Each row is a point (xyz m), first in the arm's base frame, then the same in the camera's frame.
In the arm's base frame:
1: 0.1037 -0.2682 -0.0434
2: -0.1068 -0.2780 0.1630
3: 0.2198 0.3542 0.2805
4: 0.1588 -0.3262 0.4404
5: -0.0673 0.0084 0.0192
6: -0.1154 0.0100 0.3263
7: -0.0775 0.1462 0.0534
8: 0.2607 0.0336 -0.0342
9: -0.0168 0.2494 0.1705
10: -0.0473 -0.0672 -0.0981
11: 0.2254 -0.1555 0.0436
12: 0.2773 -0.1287 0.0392
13: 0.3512 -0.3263 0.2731
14: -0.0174 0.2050 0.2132
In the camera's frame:
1: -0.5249 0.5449 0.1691
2: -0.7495 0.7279 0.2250
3: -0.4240 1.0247 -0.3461
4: -0.5046 1.0001 0.3504
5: -0.6964 0.6654 -0.0874
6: -0.7659 0.9588 -0.0118
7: -0.7073 0.7331 -0.2121
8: -0.3652 0.6415 -0.1155
9: -0.6536 0.8765 -0.2800
10: -0.6692 0.5341 -0.0437
11: -0.4082 0.6656 0.0861
12: -0.3558 0.6716 0.0606
13: -0.3009 0.8511 0.3135
14: -0.6578 0.9062 -0.2262

